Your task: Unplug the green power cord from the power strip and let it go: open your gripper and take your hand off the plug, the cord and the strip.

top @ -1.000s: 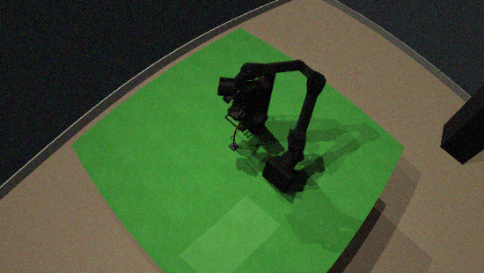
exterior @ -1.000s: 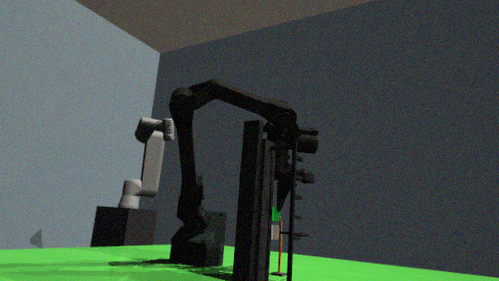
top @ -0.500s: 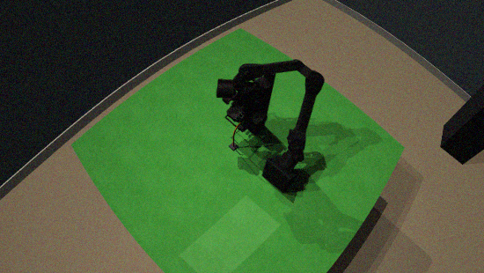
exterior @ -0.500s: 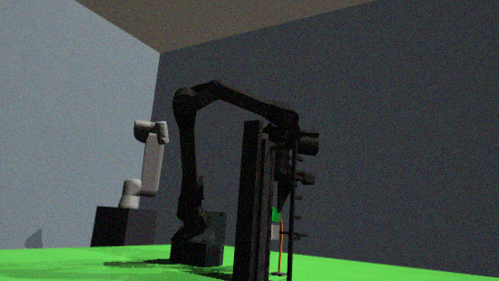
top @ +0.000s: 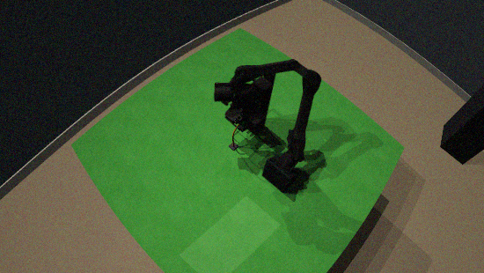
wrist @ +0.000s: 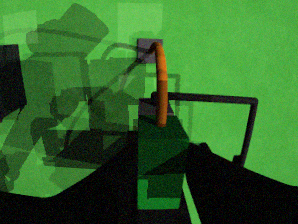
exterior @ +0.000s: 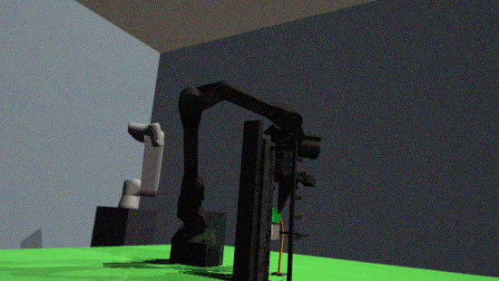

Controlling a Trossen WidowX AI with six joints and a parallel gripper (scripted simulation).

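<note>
My gripper tip is now 3 cm to the left of the green plug.
</note>
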